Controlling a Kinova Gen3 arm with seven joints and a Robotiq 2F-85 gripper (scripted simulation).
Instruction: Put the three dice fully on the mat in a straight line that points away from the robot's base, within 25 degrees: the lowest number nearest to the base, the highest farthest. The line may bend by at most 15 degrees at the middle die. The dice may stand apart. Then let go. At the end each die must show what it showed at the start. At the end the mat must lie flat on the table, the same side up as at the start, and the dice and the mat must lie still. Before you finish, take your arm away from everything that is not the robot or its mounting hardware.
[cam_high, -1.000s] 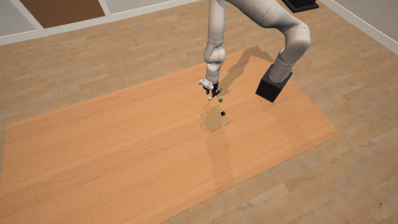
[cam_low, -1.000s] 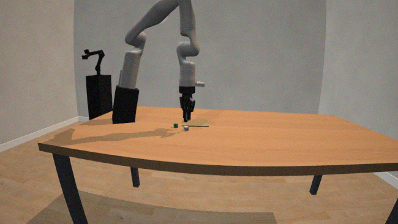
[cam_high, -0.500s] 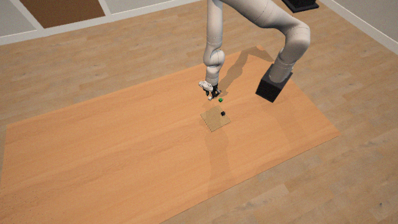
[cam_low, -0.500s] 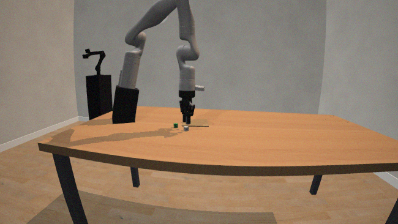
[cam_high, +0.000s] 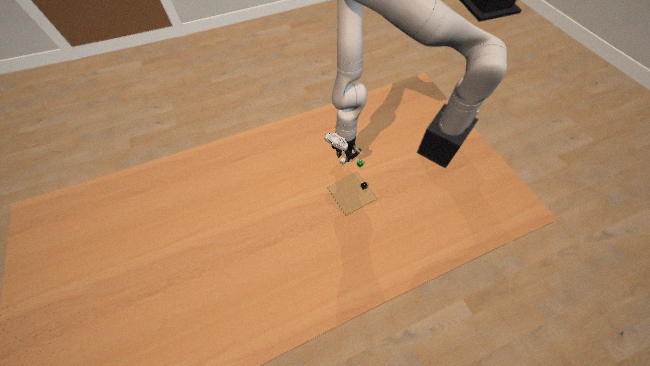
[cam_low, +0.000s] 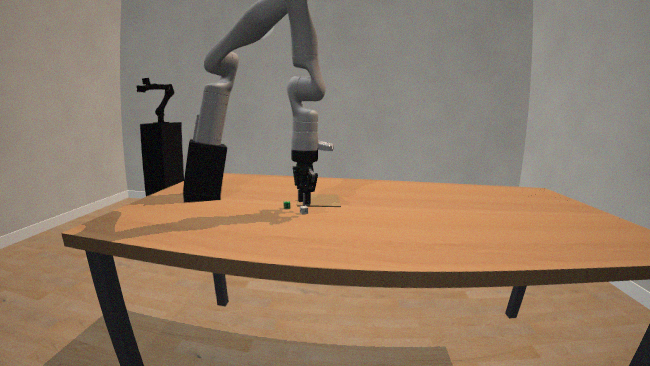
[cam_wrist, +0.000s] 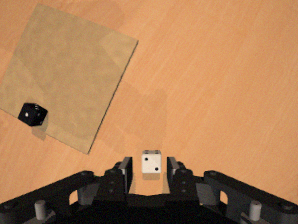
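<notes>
Right now my hand is 40 mm above the white die. The rest, counted from my hand: black die: 40 mm behind, 130 mm to the left, 30 mm below; tan mat: 10 mm ahead, 140 mm to the left, 50 mm below; green die: 60 mm behind, 30 mm to the left, 40 mm below.
</notes>
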